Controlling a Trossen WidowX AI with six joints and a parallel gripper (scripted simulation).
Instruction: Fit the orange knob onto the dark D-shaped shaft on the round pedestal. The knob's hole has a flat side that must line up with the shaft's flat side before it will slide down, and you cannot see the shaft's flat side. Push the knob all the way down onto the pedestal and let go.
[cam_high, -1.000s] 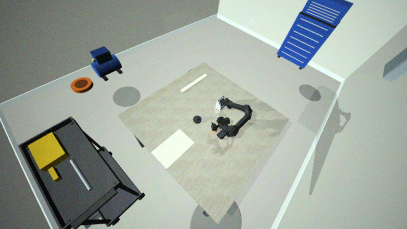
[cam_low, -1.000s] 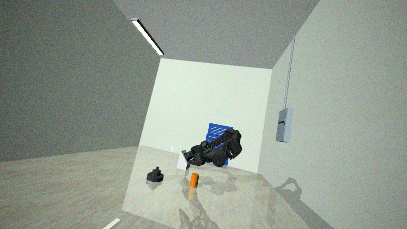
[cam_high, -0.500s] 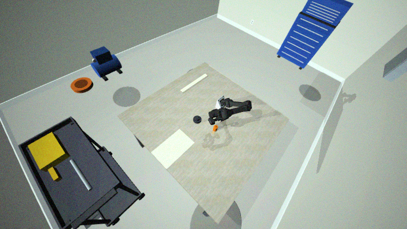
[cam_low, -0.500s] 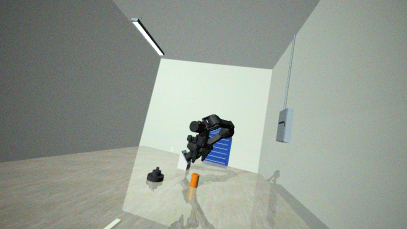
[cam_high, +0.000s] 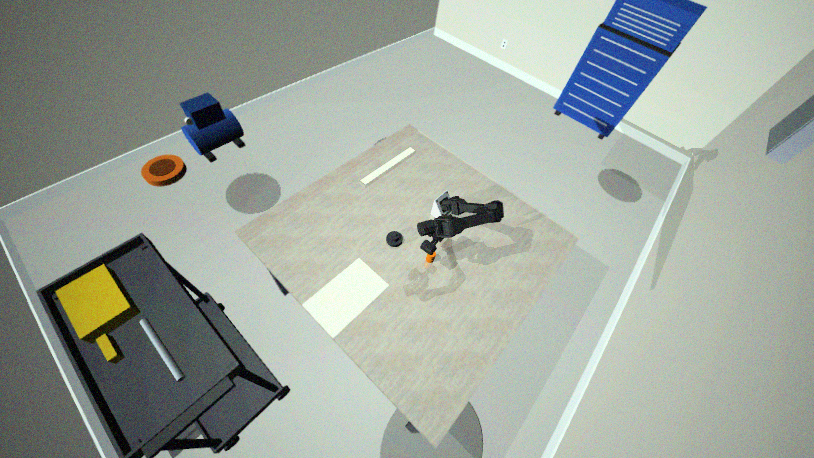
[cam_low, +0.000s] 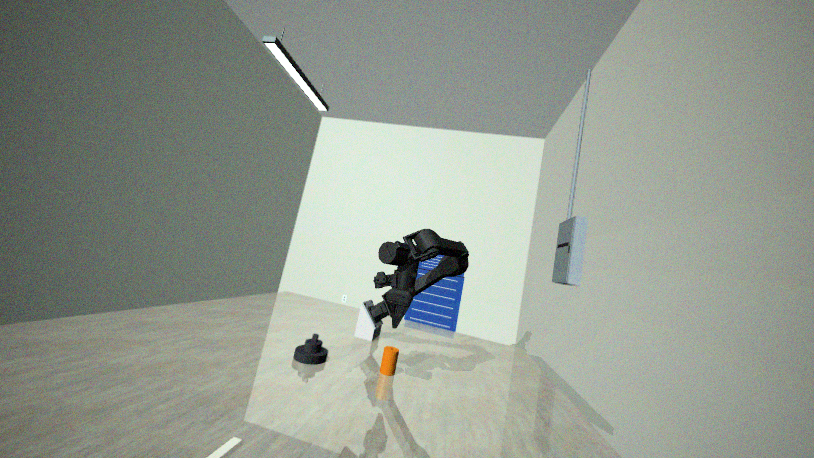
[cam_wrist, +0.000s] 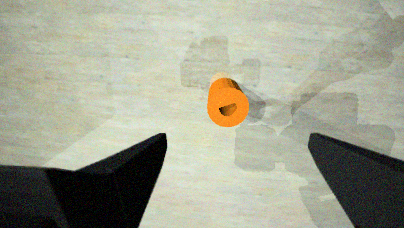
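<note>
Now: gripper tip 90 mm above the orange knob. From my gripper tip the other things lie so: pedestal: 50 mm ahead, 200 mm to the right, 90 mm below.
</note>
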